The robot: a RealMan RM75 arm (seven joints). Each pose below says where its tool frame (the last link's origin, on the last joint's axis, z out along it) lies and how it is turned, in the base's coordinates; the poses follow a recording.
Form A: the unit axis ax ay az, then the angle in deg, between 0 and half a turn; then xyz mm.
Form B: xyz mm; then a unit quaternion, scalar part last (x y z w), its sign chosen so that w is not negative. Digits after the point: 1 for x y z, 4 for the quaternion.
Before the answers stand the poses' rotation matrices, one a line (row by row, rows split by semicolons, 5 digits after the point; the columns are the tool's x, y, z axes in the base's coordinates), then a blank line. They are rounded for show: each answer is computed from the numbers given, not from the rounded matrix.
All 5 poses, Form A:
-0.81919, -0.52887, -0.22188, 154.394, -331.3, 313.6, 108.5
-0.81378, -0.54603, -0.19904, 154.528, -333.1, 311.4, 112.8
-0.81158, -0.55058, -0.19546, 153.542, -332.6, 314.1, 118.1
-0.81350, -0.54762, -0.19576, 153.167, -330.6, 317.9, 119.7
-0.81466, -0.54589, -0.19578, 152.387, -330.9, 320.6, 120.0
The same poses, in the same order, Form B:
0.37444 0.91983 0.11710; 0.72804 -0.36985 0.57720; 0.57424 -0.13087 -0.80816
0.35730 0.93110 0.07337; 0.75990 -0.33548 0.55678; 0.54303 -0.14318 -0.82741
0.35307 0.93396 0.05534; 0.75979 -0.32074 0.56555; 0.54595 -0.15763 -0.82285
0.35999 0.93138 0.05416; 0.75465 -0.32484 0.57007; 0.54855 -0.16435 -0.81981
0.36565 0.92952 0.04780; 0.74804 -0.32405 0.57917; 0.55384 -0.17602 -0.81380

-331.3, 313.6, 108.5, -0.7988, -0.5157, -0.2164, 0.2216
-333.1, 311.4, 112.8, -0.7938, -0.5326, -0.1941, 0.2205
-332.6, 314.1, 118.1, -0.7900, -0.5360, -0.1903, 0.2288
-330.6, 317.9, 119.7, -0.7913, -0.5327, -0.1904, 0.2320
-330.9, 320.6, 120.0, -0.7911, -0.5301, -0.1901, 0.2386

